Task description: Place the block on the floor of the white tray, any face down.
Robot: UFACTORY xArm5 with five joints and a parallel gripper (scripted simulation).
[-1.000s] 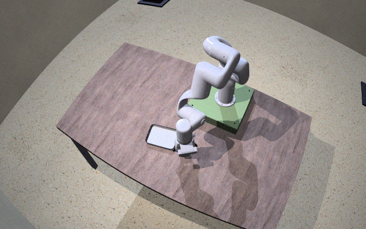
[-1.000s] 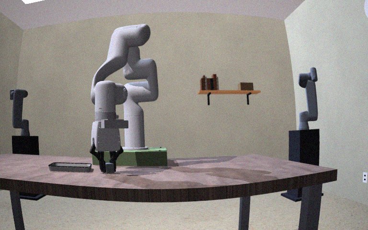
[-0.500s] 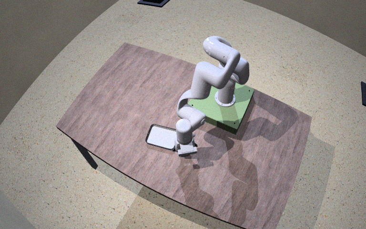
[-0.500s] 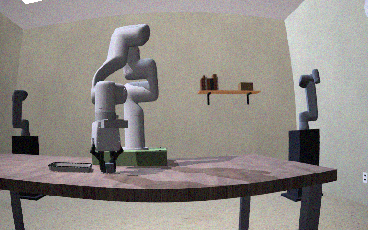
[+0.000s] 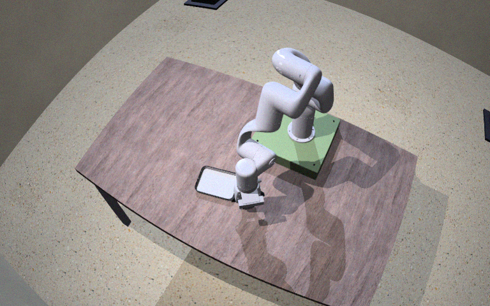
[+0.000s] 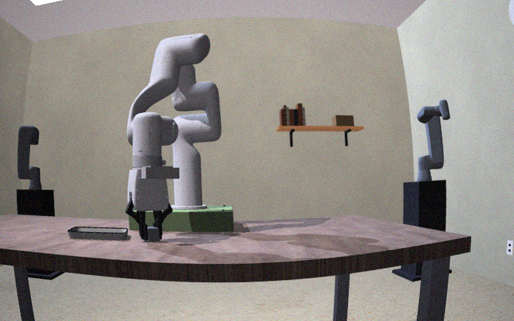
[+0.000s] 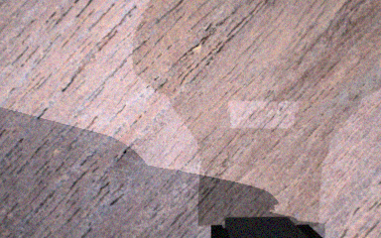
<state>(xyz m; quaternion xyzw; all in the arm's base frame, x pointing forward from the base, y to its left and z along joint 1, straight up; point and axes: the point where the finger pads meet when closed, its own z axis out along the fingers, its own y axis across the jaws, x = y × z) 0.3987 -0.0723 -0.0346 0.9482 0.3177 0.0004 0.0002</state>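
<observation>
Right now the white tray is 3 cm behind my hand, 16 cm to the right of it and 1 cm below it. Also, from my hand: grey block 1 cm below.
</observation>
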